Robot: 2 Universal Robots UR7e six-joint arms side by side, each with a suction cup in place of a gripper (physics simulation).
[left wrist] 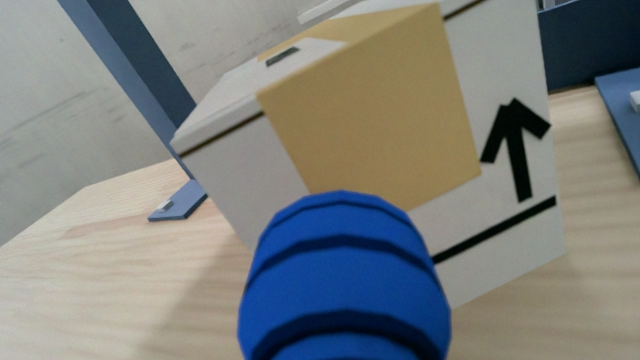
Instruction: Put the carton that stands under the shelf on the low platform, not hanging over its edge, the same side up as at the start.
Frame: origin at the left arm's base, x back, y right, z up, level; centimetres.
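Seen in the pictures: left hand, its tool point: (339,261).
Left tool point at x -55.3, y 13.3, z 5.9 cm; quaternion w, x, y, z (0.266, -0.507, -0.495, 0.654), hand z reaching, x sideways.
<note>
A point is followed by its place in that frame.
A white carton (505,65) {x -60.2, y 17.4, z 7.8 cm} with a tan tape patch, a black upward arrow and a black line below it stands upright on the wooden table, at an angle in the left wrist view. Its top, with a small dark mark, also shows. My left suction cup (342,200), blue and ribbed, is at the bottom middle, in front of the carton's taped face. It covers part of that face and the carton's lower edge. The cup's far rim is hidden, so contact or a gap cannot be told. My right suction cup and the low platform do not show.
A blue upright (145,75) {x -73.8, y -12.9, z 12.6 cm} with a bolted foot plate (182,202) {x -68.3, y -12.9, z 0.5 cm} stands behind and left of the carton. Another blue upright (590,45) {x -74.9, y 21.9, z 2.3 cm} and foot plate (617,107) {x -70.0, y 21.9, z 0.5 cm} are at the right. The wooden table (90,280) {x -58.6, y -16.7, z 0.0 cm} runs beneath, with a grey wall (45,100) behind.
</note>
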